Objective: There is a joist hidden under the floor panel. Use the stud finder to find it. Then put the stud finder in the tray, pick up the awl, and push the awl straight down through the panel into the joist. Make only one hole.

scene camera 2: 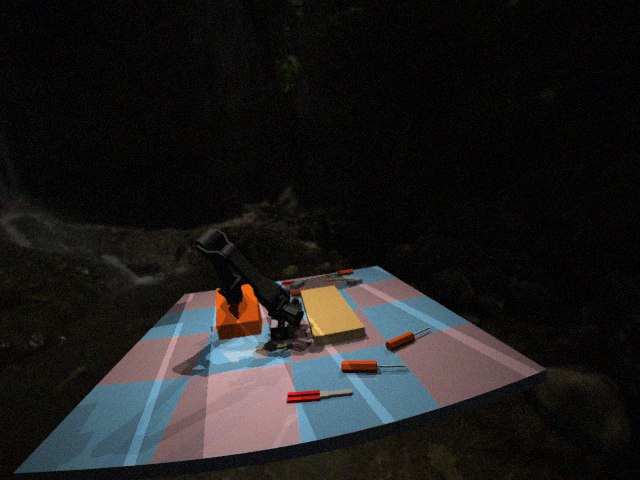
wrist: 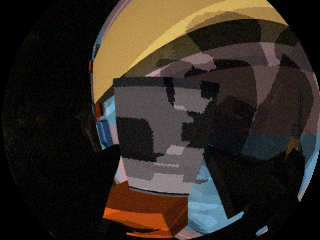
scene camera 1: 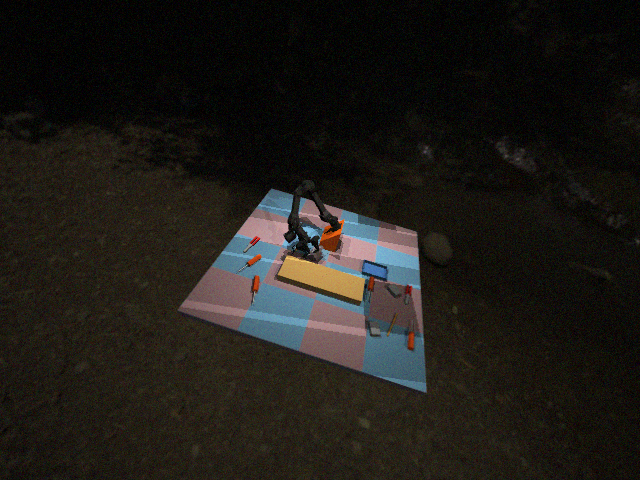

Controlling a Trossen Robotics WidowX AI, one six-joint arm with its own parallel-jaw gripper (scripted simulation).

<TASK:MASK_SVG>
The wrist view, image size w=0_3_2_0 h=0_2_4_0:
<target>gripper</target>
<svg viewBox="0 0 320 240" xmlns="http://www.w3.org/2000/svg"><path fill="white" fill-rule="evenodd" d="M208 145L204 157L205 165L209 169L213 184L216 185L227 219L243 211L244 215L219 231L187 240L271 239L300 203L297 200L297 193L300 192L304 179L305 156L293 148L284 164L284 156L287 155L284 151L265 160L264 163L255 163ZM267 225L268 231L263 233L263 235L256 236L256 232L260 231L261 228L264 228L265 225ZM119 144L113 144L112 147L109 145L103 151L67 165L53 163L44 156L41 157L39 153L31 152L32 160L41 173L39 177L35 176L35 167L23 145L9 157L12 177L21 197L37 221L53 233L56 240L125 240L88 227L89 223L103 223L109 191L119 168Z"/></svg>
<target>grey stud finder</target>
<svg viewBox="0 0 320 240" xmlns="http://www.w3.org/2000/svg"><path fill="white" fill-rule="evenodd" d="M112 79L112 87L115 87L113 93L115 93L115 113L120 155L123 157L129 191L147 193L147 195L188 197L192 185L195 183L197 175L199 175L200 165L203 163L209 137L211 137L220 84L213 83L213 81L185 79L185 77L129 76Z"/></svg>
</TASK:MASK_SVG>
